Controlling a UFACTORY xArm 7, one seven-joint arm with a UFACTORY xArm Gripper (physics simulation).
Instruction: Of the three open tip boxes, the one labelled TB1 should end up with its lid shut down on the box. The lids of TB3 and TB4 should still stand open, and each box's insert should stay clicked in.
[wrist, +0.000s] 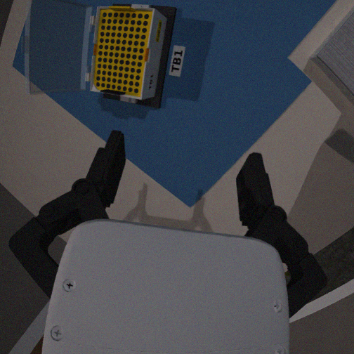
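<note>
The TB1 tip box (156, 62) is at the upper left of the wrist view, with a yellow insert (121, 52) full of dark holes seated in it. Its clear lid (57, 50) stands open on the left side, joined by white hinges. The box sits on a dark base, beside a white label (177, 61) reading TB1. My gripper (184, 154) is open and empty, its two black fingers wide apart, below and to the right of the box in the view and apart from it. TB3 and TB4 do not show in this view.
A blue mat (240, 100) lies under the box, its corner pointing toward the gripper. A grey ribbed block (340, 57) stands at the upper right edge. A pale surface (30, 135) surrounds the mat. Shadows of the fingers fall near the mat's corner.
</note>
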